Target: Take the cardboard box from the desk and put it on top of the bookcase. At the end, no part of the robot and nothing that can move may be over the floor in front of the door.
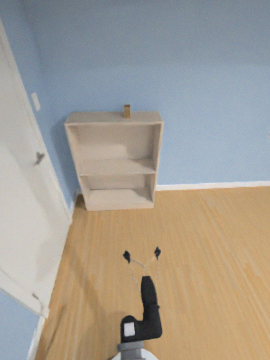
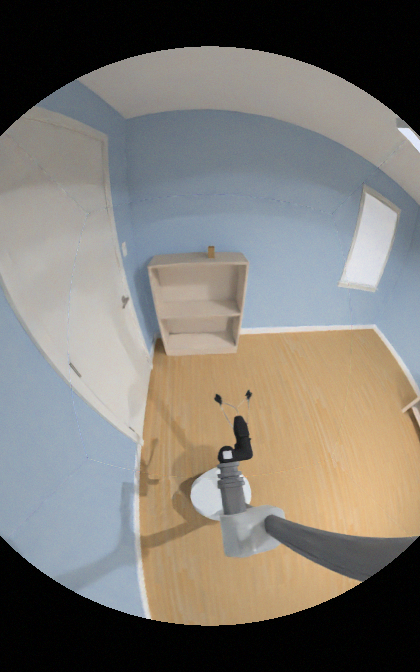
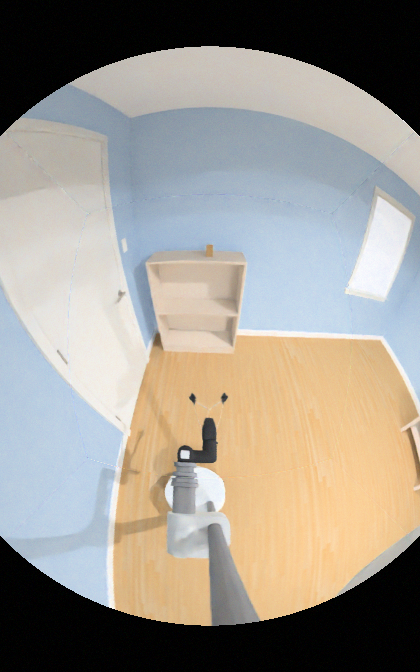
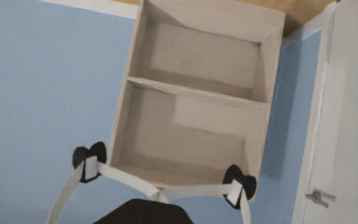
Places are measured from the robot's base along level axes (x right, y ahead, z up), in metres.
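Pixels of known places: gripper, fingertip midpoint: (image 1: 141, 249) (image 4: 165, 167).
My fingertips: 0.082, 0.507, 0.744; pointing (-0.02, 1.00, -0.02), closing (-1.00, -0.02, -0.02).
Observation:
Behind a point stands the place of what it marks, as x, y, z.
The small brown cardboard box (image 1: 127, 111) @[0.084, 1.519, 1.087] (image 2: 211, 252) (image 3: 209, 250) stands upright on top of the beige bookcase (image 1: 95, 118) @[-0.186, 1.529, 1.033] (image 2: 175, 259) (image 3: 175, 257) (image 4: 200, 92), right of the middle of its top board. My gripper (image 1: 142, 254) @[0.082, 0.507, 0.744] (image 2: 233, 397) (image 3: 208, 398) (image 4: 165, 167) @[0.082, 0.507, 0.744] is open and empty, with its two fingertips wide apart. It is well short of the bookcase, away from the box, and shows over the floor to the right of the white door (image 1: 25, 200) @[-0.598, 0.868, 0.771] (image 2: 85, 300) (image 3: 85, 300) (image 4: 340, 125) @[-0.591, 1.126, 0.581]. The desk cannot be made out for certain.
My white base (image 2: 205, 495) (image 3: 212, 487) is near the left wall, close to the door's near edge. The bookcase stands against the far wall by the door corner. Part of a pale piece of furniture (image 2: 416, 410) (image 3: 416, 440) shows at the right edge.

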